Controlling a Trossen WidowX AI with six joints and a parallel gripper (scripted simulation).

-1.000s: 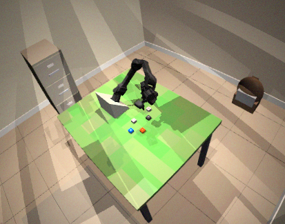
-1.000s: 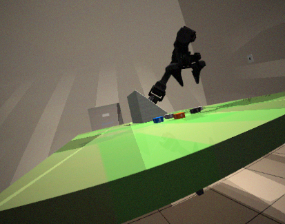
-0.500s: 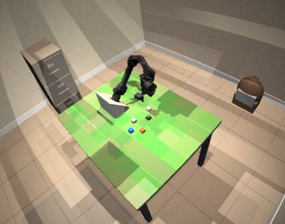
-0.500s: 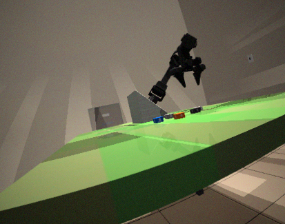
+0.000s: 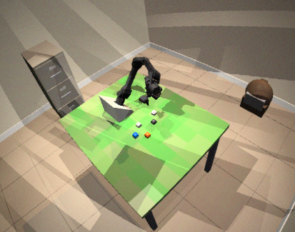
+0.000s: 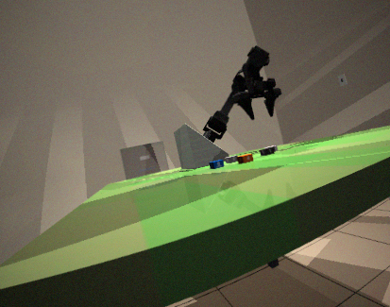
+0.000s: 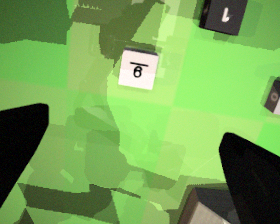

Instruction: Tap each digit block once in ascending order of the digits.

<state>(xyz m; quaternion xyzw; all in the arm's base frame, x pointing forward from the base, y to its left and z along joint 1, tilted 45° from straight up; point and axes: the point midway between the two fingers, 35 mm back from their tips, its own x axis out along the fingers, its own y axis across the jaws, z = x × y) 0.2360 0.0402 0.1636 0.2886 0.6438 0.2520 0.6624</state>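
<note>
Right now the grey block is 16 cm to the right of my gripper tip, 12 cm below it and 1 cm behind it. Round my gripper tip: orange block (19 cm to the right, 12 cm below, 11 cm ahead); then white block (12 cm below); then black block (12 cm below, 7 cm to the right, 6 cm ahead).
</note>
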